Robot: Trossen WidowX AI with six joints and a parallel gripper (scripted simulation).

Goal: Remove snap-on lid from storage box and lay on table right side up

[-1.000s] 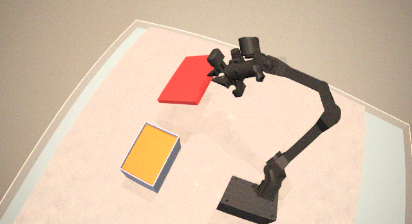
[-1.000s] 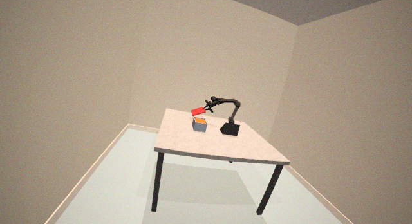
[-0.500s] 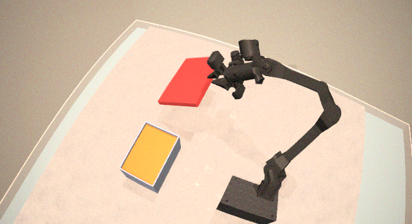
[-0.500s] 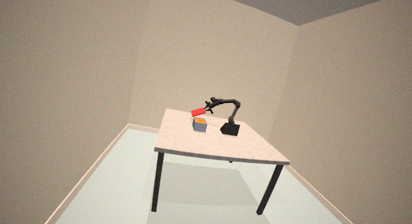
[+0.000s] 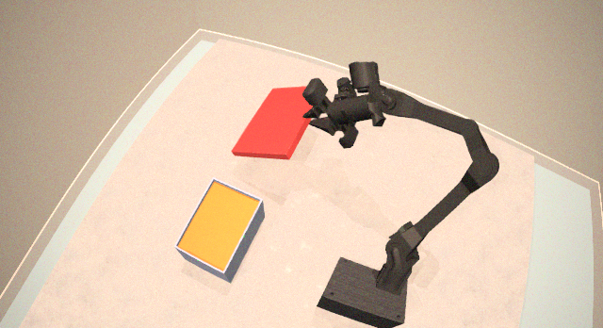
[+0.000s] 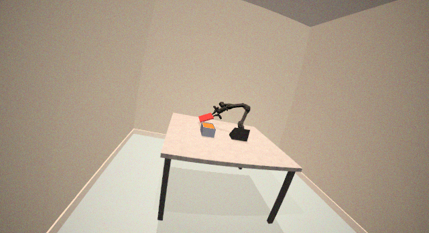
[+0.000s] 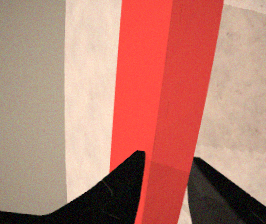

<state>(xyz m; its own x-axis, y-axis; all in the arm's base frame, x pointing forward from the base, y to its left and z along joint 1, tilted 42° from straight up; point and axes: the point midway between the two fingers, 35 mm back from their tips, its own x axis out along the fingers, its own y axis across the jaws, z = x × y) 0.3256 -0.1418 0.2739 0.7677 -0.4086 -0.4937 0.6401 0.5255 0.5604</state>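
Right now the red lid is 7 cm ahead of my gripper tip and 3 cm below it. The rest, counted from my gripper tip: storage box (7 cm ahead, 33 cm to the left, 9 cm below).
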